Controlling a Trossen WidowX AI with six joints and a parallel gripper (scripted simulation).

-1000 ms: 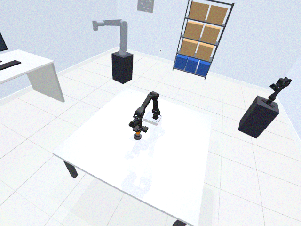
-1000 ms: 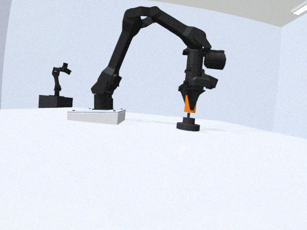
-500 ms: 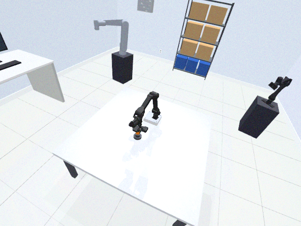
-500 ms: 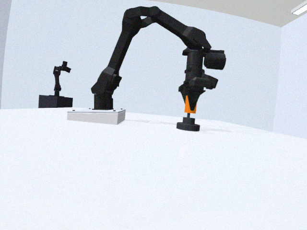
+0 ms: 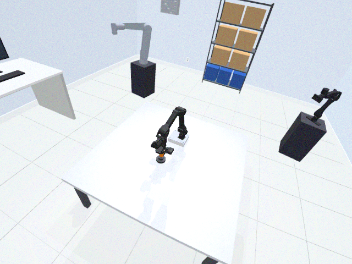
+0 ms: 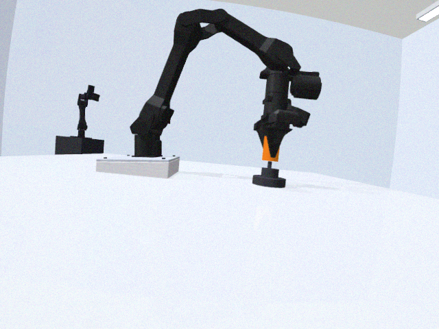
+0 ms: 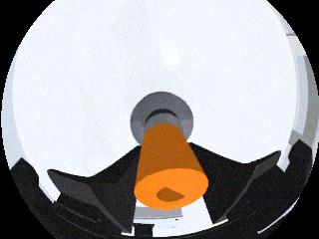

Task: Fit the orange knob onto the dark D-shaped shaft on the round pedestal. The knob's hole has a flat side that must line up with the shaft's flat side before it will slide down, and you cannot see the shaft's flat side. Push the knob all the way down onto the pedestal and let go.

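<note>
Right now my gripper tip is 20 mm below the orange knob. The rest, counted from my gripper tip: round dark pedestal: 40 mm below.
</note>
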